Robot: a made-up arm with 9 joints. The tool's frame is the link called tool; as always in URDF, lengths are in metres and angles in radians. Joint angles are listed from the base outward. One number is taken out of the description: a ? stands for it. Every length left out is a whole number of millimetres.
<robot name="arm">
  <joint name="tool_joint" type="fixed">
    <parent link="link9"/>
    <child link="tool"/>
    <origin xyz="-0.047 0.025 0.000" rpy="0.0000 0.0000 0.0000"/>
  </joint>
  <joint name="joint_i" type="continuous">
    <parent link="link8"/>
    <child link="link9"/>
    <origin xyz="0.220 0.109 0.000" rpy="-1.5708 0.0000 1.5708"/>
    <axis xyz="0 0 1"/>
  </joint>
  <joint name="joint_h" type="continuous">
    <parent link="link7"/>
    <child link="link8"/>
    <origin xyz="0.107 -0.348 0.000" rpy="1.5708 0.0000 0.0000"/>
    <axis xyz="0 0 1"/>
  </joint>
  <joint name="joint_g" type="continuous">
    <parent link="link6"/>
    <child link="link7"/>
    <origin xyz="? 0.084 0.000" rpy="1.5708 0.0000 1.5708"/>
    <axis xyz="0 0 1"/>
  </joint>
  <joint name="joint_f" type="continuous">
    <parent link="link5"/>
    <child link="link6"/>
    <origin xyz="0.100 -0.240 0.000" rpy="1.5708 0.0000 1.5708"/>
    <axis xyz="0 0 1"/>
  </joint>
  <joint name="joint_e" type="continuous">
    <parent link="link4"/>
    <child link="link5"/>
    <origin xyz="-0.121 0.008 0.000" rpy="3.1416 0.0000 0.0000"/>
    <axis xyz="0 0 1"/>
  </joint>
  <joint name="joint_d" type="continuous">
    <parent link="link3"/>
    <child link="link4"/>
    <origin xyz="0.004 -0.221 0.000" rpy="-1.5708 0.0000 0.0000"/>
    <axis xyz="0 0 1"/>
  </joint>
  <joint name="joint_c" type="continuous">
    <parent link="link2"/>
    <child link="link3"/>
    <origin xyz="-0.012 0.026 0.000" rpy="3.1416 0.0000 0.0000"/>
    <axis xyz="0 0 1"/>
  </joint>
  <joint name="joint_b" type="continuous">
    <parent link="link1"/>
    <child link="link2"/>
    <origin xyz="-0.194 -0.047 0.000" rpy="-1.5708 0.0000 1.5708"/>
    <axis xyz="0 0 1"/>
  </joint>
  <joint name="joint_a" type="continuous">
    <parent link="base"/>
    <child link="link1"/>
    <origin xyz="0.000 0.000 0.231" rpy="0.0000 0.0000 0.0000"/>
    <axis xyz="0 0 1"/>
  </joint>
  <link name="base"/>
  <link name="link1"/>
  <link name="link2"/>
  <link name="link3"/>
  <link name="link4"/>
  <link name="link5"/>
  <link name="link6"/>
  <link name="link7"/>
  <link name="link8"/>
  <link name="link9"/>
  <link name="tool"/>
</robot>
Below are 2 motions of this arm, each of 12 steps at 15 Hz.
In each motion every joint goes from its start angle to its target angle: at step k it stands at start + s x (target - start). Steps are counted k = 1, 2, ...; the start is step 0. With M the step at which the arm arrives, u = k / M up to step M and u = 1 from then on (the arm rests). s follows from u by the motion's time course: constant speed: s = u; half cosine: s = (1 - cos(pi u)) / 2; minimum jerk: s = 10 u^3 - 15 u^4 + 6 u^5.
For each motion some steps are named. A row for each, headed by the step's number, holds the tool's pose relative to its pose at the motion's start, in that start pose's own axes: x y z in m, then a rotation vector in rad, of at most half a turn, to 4 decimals.
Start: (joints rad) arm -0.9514 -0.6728 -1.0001 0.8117 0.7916 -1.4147 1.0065 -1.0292 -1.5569
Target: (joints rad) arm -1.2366 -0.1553 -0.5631 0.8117 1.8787 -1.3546 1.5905 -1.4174 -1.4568
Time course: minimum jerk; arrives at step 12
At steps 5, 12:
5: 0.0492 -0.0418 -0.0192 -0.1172 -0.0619 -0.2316
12: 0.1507 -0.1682 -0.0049 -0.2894 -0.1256 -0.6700

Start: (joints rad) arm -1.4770 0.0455 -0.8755 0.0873 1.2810 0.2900 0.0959 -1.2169 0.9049
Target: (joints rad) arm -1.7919 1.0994 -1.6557 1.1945 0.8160 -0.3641 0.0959 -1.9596 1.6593
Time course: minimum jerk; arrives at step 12
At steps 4, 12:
4: -0.1937 -0.2281 0.3058 -0.4065 0.1475 -0.0671
12: -0.7031 0.9611 0.9759 -0.5614 1.0101 -1.3106

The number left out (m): -0.245
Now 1 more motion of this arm.
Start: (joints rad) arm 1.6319 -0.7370 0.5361 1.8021 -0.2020 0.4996 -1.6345 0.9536 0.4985
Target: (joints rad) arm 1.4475 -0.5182 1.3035 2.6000 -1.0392 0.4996 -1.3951 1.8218 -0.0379
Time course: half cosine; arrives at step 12
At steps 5, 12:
5: 0.0087 -0.0201 -0.0799 -0.5323 -0.5783 0.0897
12: -0.0504 -0.1138 -0.1437 -0.5366 -1.6446 0.8449

